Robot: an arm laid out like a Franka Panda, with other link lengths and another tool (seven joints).
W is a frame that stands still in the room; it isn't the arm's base.
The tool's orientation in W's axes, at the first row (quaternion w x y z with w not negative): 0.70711 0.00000 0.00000 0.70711
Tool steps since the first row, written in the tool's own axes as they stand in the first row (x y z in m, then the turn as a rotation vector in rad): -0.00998 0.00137 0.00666 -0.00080 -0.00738 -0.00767; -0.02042 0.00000 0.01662 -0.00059 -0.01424 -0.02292; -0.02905 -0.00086 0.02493 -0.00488 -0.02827 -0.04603; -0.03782 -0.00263 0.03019 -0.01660 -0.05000 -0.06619
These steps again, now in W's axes. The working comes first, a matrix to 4 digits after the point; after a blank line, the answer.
The tool's axes in the first row as the columns of a matrix, in W's axes (used below as rounded here):
0.0000 -1.0000 0.0000
1.0000 0.0000 0.0000
0.0000 0.0000 1.0000

-0.00137 -0.00998 0.00666 0.00738 -0.00080 -0.00767; 0.00000 -0.02042 0.01662 0.01424 -0.00059 -0.02292; 0.00086 -0.02905 0.02493 0.02827 -0.00488 -0.04603; 0.00263 -0.03782 0.03019 0.05000 -0.01660 -0.06619
